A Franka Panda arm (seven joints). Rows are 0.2 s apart.
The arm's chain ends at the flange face. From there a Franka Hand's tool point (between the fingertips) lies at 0.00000 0.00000 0.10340 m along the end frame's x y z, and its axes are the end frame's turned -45 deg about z.
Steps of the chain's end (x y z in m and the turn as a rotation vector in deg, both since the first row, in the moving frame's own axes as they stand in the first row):
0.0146, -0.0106, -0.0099, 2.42, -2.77, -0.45
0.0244, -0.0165, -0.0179, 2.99, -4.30, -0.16
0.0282, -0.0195, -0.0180, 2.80, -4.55, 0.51
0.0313, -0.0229, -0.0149, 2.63, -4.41, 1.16
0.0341, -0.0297, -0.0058, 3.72, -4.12, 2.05
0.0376, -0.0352, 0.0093, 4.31, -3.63, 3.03
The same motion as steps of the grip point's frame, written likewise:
0.0173, -0.0038, -0.0101, 3.67, -0.25, -0.45
0.0272, -0.0037, -0.0183, 5.15, -0.93, -0.16
0.0315, -0.0032, -0.0184, 5.20, -1.24, 0.51
0.0361, -0.0031, -0.0153, 4.98, -1.26, 1.16
0.0448, -0.0069, -0.0063, 5.54, -0.28, 2.05
0.0526, -0.0084, 0.0088, 5.61, 0.48, 3.03

